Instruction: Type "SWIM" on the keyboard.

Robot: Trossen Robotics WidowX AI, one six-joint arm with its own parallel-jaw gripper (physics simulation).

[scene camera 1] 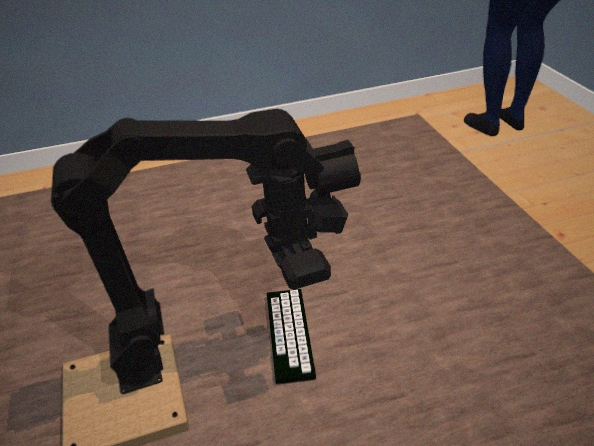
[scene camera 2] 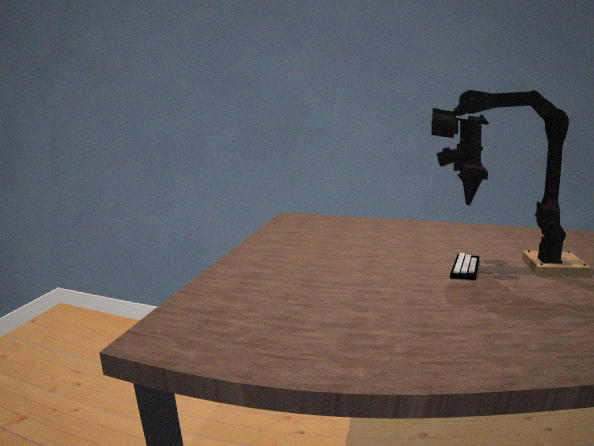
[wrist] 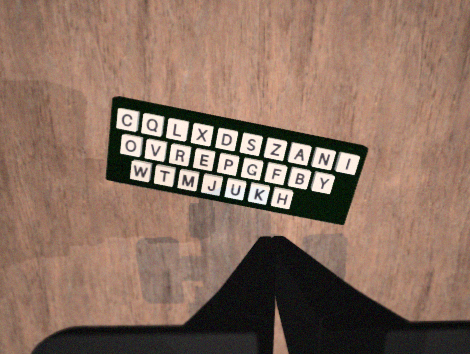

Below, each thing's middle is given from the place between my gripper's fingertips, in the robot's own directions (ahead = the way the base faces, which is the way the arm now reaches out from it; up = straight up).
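Keyboard (scene camera 1: 287, 367): 14 cm below my hand, 1 cm behind, 2 cm to the left.
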